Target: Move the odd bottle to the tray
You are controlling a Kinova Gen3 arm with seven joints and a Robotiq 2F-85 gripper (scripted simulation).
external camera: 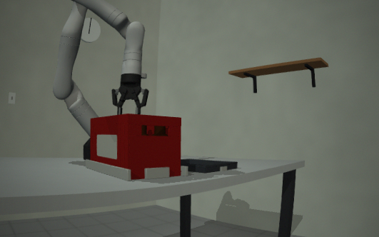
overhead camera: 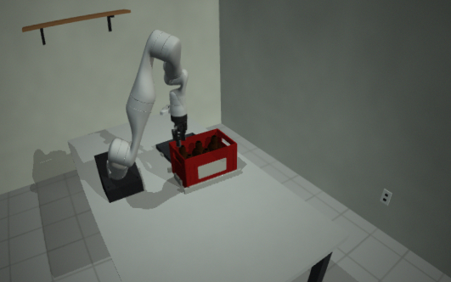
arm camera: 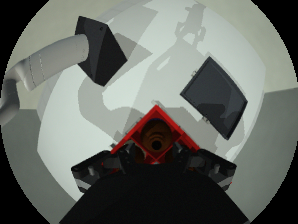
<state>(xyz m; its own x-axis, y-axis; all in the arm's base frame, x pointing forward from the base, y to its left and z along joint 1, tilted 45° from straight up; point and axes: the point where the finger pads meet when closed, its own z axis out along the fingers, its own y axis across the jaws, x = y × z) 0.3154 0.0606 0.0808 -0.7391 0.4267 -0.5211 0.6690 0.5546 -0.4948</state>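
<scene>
Now: the red crate 90 mm ahead of my hand, 40 mm to the right of it and 110 mm below it. Round my hand: dark tray (90 mm ahead, 240 mm to the left, 180 mm below).
</scene>
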